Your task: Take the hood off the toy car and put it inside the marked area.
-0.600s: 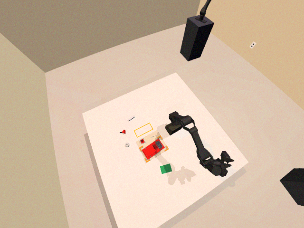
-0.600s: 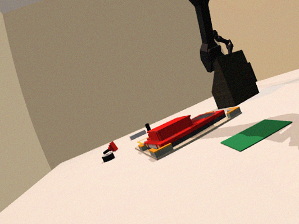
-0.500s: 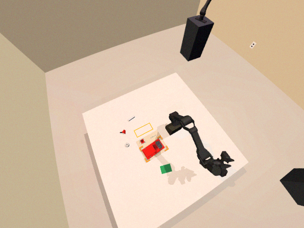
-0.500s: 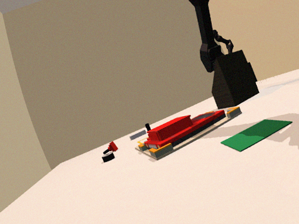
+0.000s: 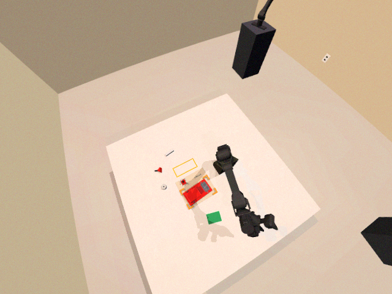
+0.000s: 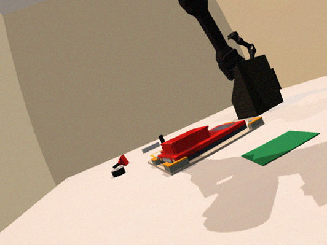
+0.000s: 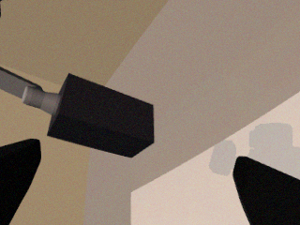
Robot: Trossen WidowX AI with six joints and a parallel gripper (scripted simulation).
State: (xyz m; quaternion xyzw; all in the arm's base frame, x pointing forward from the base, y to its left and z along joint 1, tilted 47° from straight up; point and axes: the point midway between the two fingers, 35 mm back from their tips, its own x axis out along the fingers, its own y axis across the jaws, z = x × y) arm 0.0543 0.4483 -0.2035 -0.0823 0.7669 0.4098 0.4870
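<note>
My gripper tip is now 37 cm to the left of the hood, 29 cm short of it and 25 cm above it. Also, from my gripper tip: green patch (29 cm below, 22 cm ahead, 17 cm to the right); grey bar (78 cm to the right, 32 cm ahead, 28 cm below); black wheel (53 cm to the right, 47 cm ahead, 28 cm below).
</note>
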